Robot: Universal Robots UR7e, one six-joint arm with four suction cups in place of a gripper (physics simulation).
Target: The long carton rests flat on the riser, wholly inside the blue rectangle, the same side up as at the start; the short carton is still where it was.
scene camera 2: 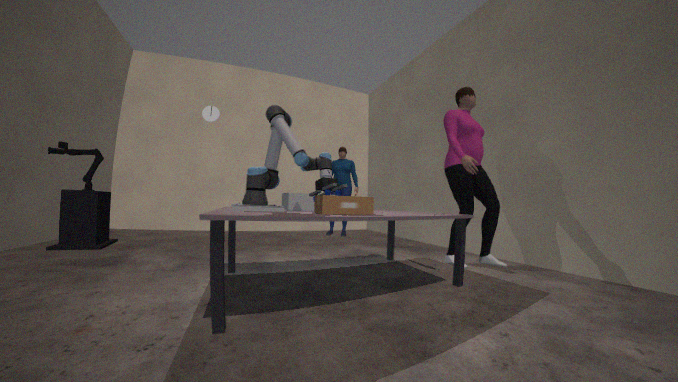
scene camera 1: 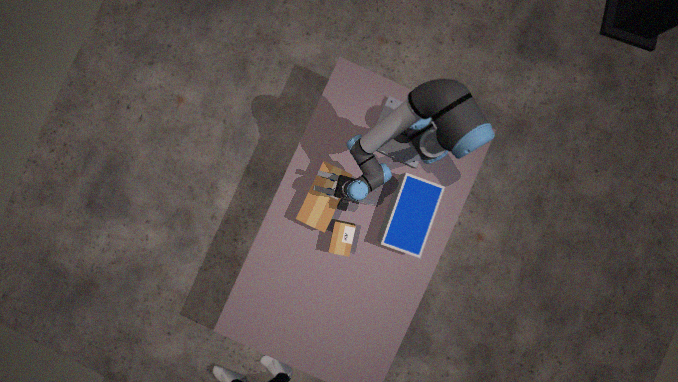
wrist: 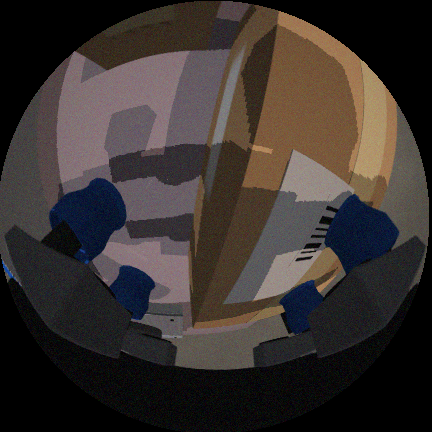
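Seen in the pictures: end effector, tool point: (wrist: 218,258); arm's base, origin of the base link: (scene camera 2: 255,204) (wrist: 137,327).
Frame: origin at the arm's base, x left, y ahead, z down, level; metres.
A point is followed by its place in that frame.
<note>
The long carton (scene camera 1: 316,211) @(x -0.314, y 0.521, z -0.068 m) (scene camera 2: 343,205) @(x -0.367, y 0.395, z -0.015 m) (wrist: 306,120) lies flat on the table (scene camera 1: 308,308) @(x -0.226, y 1.025, z 0.033 m) near its left edge. My suction gripper (scene camera 1: 327,185) (scene camera 2: 328,191) (wrist: 217,250) @(x -0.218, y 0.376, z -0.044 m) sits low on the carton's end nearest the robot base. In the wrist view the right pair of cups is on the carton's top by the white label (wrist: 306,201) @(x -0.242, y 0.425, z -0.068 m), and the left pair hangs over bare table. The short carton (scene camera 1: 342,238) @(x -0.160, y 0.612, z -0.068 m) stands just beyond the long one's other end. The blue rectangle (scene camera 1: 412,214) @(x 0.130, y 0.413, z -0.087 m) on the grey riser (scene camera 2: 296,201) @(x 0.044, y 0.285, z -0.029 m) is to the right and bare.
A person in magenta (scene camera 2: 467,175) walks by the table's far end; their feet show in the overhead view (scene camera 1: 274,365). A person in blue (scene camera 2: 343,173) stands behind the table. A black pedestal with a small arm (scene camera 2: 82,218) stands far left.
</note>
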